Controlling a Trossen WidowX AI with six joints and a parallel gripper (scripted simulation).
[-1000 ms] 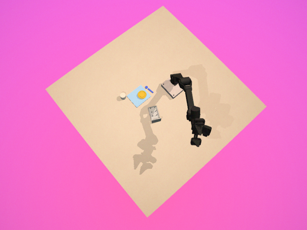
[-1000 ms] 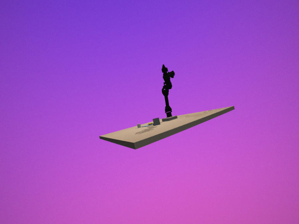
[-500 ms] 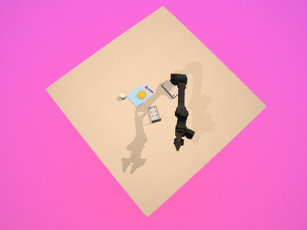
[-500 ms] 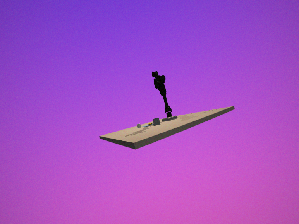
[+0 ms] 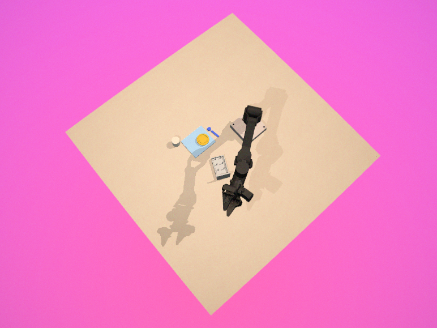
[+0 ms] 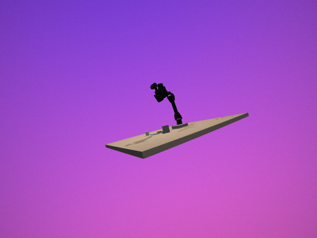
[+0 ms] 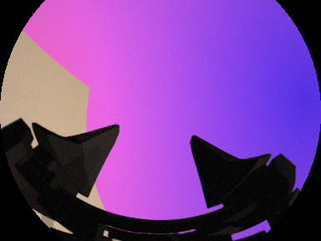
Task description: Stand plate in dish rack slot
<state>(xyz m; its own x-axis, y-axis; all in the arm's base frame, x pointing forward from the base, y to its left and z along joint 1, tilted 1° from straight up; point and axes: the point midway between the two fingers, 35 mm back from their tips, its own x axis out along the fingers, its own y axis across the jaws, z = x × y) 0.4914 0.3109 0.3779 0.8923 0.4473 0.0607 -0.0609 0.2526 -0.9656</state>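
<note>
The yellow plate is 430 mm to the right of my gripper tip, 400 mm below it and 250 mm behind it. The rest, counted from my gripper tip: light blue mat 440 mm to the right, 410 mm below, 230 mm behind; white cup 520 mm to the right, 390 mm below, 130 mm behind; grey dish rack 390 mm below, 250 mm to the right, 210 mm behind.
</note>
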